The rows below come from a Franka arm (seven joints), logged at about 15 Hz.
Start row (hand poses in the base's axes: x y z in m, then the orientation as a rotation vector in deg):
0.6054, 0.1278, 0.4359, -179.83, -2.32, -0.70
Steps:
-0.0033, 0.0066, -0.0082, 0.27, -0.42, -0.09
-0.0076, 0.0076, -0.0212, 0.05, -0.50, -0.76
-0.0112, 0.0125, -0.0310, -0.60, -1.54, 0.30
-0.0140, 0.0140, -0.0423, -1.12, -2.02, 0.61
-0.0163, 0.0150, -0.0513, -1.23, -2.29, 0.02
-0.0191, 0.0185, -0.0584, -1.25, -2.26, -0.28
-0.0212, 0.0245, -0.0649, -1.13, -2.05, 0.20
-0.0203, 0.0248, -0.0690, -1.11, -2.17, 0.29
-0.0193, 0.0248, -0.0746, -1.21, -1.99, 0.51
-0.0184, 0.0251, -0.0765, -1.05, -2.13, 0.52
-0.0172, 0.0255, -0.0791, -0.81, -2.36, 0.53
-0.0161, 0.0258, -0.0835, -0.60, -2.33, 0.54
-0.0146, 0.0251, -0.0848, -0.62, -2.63, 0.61
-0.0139, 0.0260, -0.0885, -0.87, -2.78, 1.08
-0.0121, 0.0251, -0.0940, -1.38, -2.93, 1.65
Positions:
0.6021, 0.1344, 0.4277, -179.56, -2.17, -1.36
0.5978, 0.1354, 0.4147, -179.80, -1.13, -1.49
0.5942, 0.1403, 0.4049, 179.49, 2.79, 3.10
0.5914, 0.1418, 0.3936, 178.94, 3.27, 3.83
0.5891, 0.1428, 0.3846, 178.83, 2.35, 4.25
0.5863, 0.1463, 0.3775, 178.81, 1.88, 4.20
0.5842, 0.1523, 0.3710, 178.94, 2.63, 3.88
0.5851, 0.1526, 0.3669, 178.95, 2.77, 4.06
0.5861, 0.1526, 0.3613, 178.85, 3.12, 3.78
0.5870, 0.1529, 0.3594, 179.01, 3.13, 4.00
0.5882, 0.1533, 0.3568, 179.23, 3.15, 4.37
0.5893, 0.1536, 0.3524, 179.45, 3.17, 4.34
0.5908, 0.1529, 0.3511, 179.41, 3.28, 4.80
0.5915, 0.1538, 0.3474, 179.14, 4.01, 5.03
0.5933, 0.1529, 0.3419, 178.60, 4.89, 5.23

